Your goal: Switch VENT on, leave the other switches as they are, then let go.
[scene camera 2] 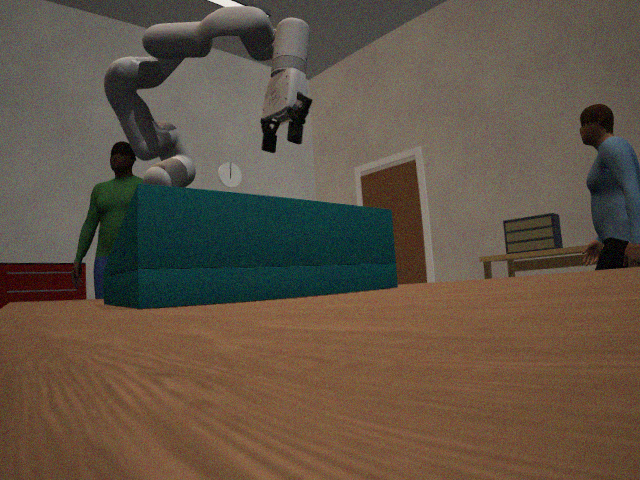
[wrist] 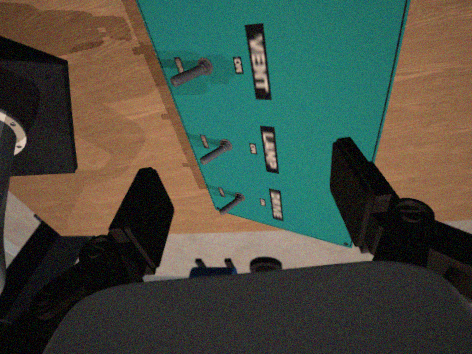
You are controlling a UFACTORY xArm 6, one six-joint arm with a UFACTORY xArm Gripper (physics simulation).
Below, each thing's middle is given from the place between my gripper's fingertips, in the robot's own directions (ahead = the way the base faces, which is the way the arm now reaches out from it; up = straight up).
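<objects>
So you can picture it, the teal switch box (scene camera 2: 176,246) is 220 mm below my hand, and it's 70 mm to the right of my hand too.
</objects>
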